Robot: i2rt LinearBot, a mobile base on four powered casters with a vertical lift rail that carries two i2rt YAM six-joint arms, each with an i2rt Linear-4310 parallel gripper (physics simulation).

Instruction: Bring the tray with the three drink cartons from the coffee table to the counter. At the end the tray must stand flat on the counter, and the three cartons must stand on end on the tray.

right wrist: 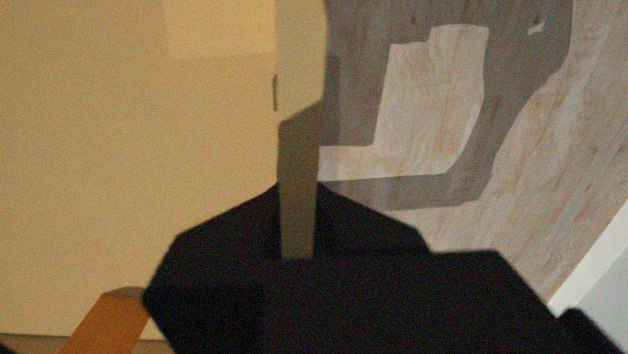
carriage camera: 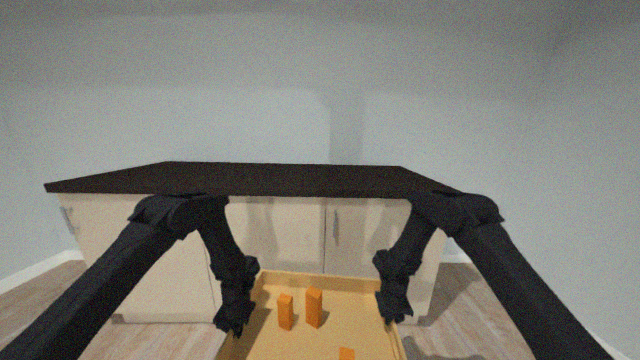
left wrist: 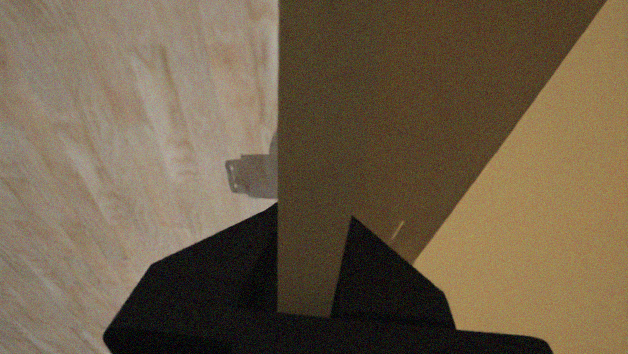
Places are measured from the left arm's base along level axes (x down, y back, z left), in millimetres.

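Pixels of known places: left gripper, fingertip midpoint: [carriage camera: 237,336]; right gripper, fingertip midpoint: [carriage camera: 388,324].
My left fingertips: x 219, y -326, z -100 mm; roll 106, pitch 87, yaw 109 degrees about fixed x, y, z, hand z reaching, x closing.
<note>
Ahead of a thing's pixels: the offset from my left fingertips to its top centre. "pt": to the spot under its first point. Level surfaces: height alone.
The tan tray @(dx -70, dy +0, dz -246 mm) [carriage camera: 322,320] hangs between my two grippers, below the level of the counter top @(dx -395 mm) [carriage camera: 250,178]. My left gripper [carriage camera: 232,320] is shut on the tray's left rim @(pt dx -67, dy -55, dz -4 mm) [left wrist: 307,211]. My right gripper [carriage camera: 393,313] is shut on the tray's right rim @(pt dx -68, dy -60, dz -498 mm) [right wrist: 298,175]. Two orange cartons @(dx -114, dy -33, dz -147 mm) [carriage camera: 285,311] @(dx -130, dy -44, dz -241 mm) [carriage camera: 313,306] stand on end near the tray's middle. The top of a third carton @(pt dx -103, dy +102, dz -325 mm) [carriage camera: 346,352] shows at the bottom edge of the carriage view. One carton also shows in the right wrist view [right wrist: 105,323].
The counter is a cream cabinet [carriage camera: 286,241] with doors and a dark top, straight ahead and close. A pale wall stands behind it. Wood floor @(dx +516 mm) [carriage camera: 147,340] lies to both sides, with a white baseboard at the left [carriage camera: 36,268].
</note>
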